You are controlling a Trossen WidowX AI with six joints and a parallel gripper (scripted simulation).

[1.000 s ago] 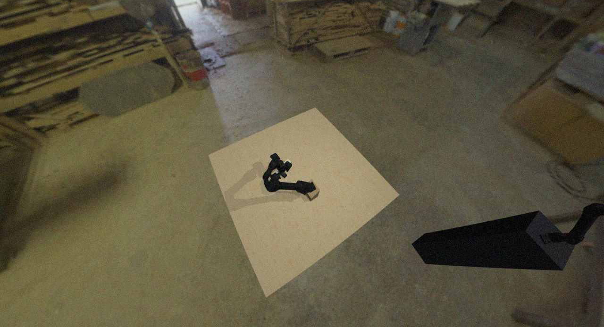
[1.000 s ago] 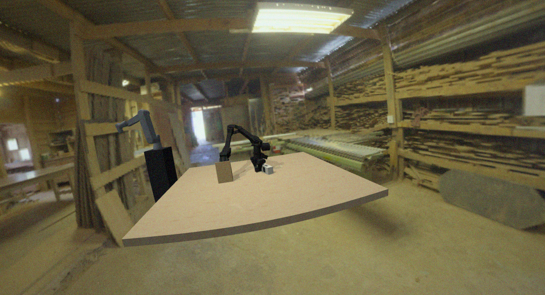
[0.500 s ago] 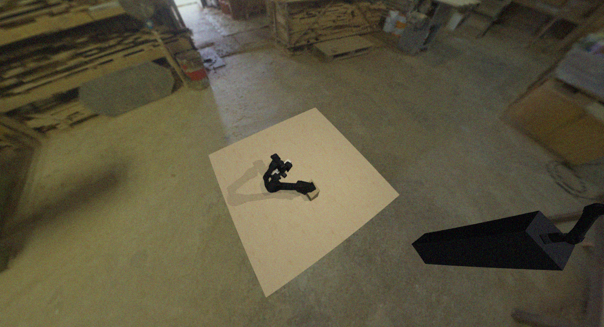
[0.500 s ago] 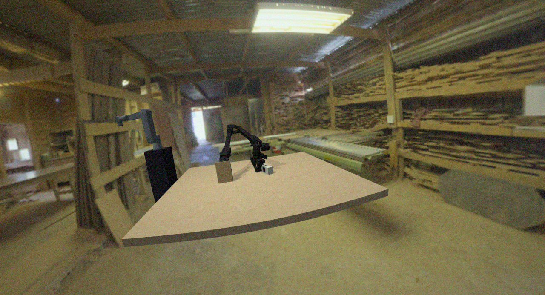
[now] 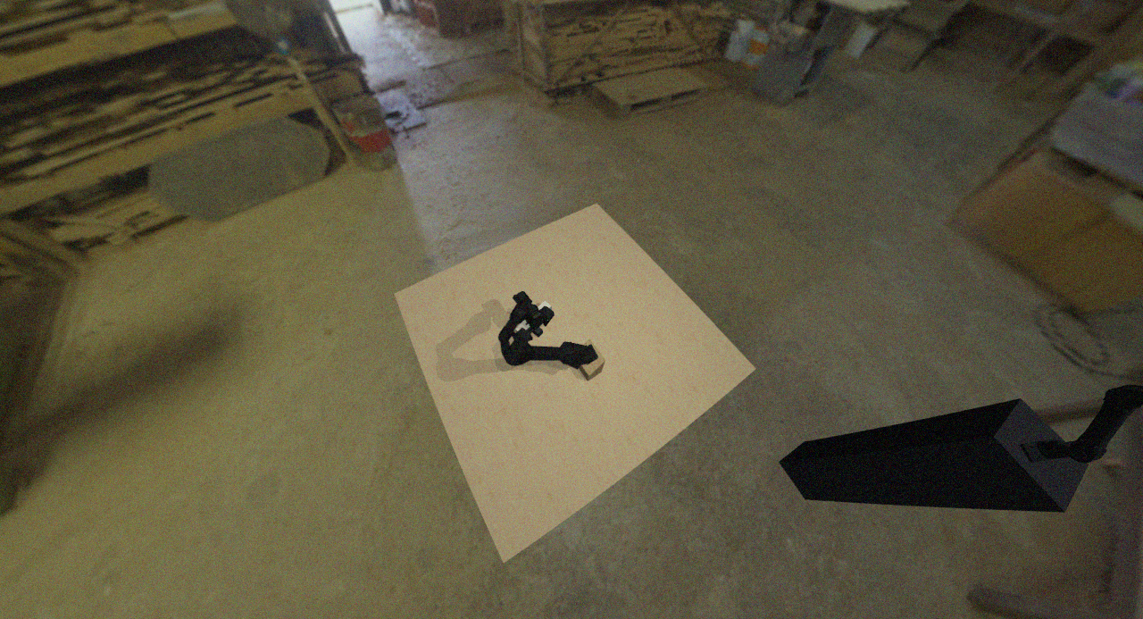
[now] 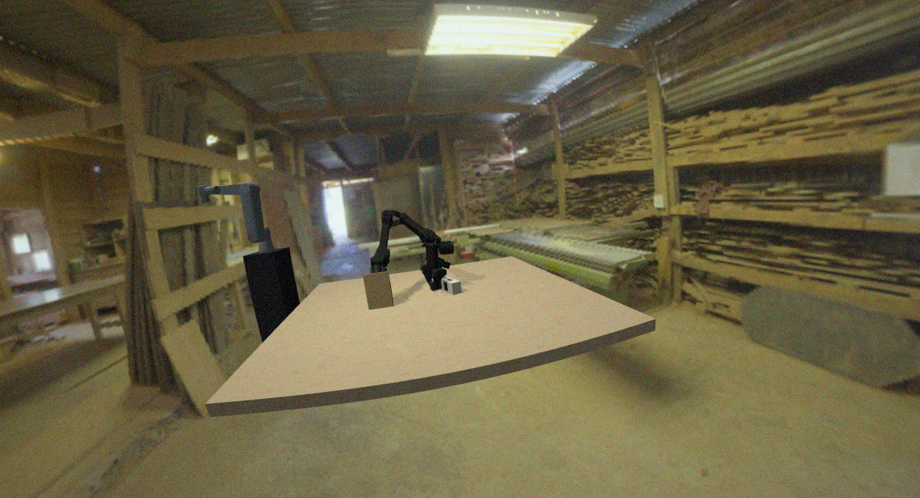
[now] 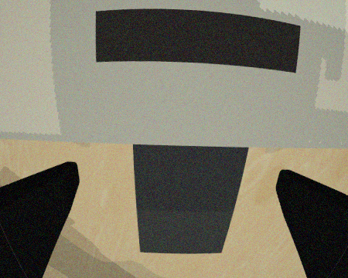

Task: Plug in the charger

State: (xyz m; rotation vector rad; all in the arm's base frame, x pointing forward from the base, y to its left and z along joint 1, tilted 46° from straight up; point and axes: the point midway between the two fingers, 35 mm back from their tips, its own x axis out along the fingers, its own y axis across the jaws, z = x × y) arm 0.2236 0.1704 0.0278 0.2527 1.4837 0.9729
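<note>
Now: the black two-prong charger 20 mm ahead of my gripper tip, 10 mm to the left of it and 10 mm above it.
</note>
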